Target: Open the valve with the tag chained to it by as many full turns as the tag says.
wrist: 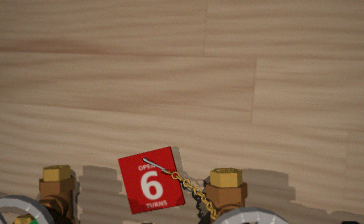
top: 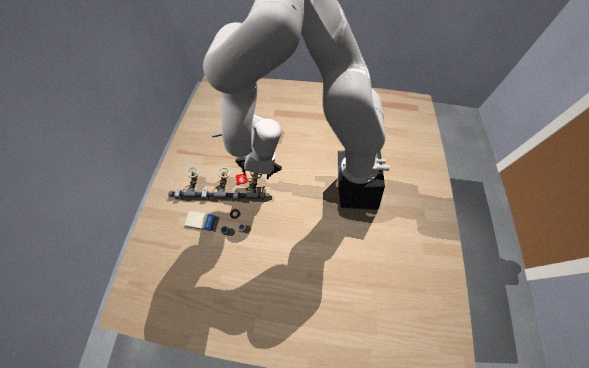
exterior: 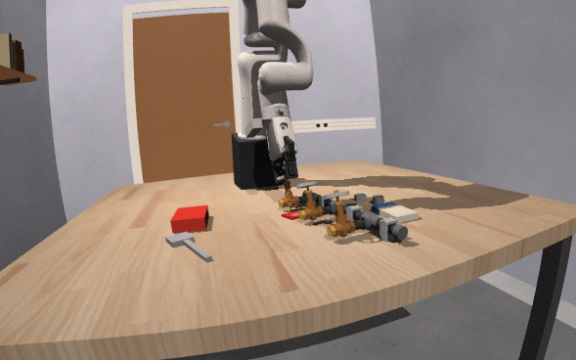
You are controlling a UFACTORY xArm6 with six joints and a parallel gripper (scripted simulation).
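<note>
The red tag is 8 cm ahead of my hand, 1 cm to the right of it and 8 cm below it. Also, from my hand: grey hammer-like tool (21 cm ahead, 25 cm to the right, 8 cm below); then grey box (19 cm ahead, 21 cm to the left, 7 cm below); then red box (5 cm ahead, 25 cm to the right, 7 cm below).
</note>
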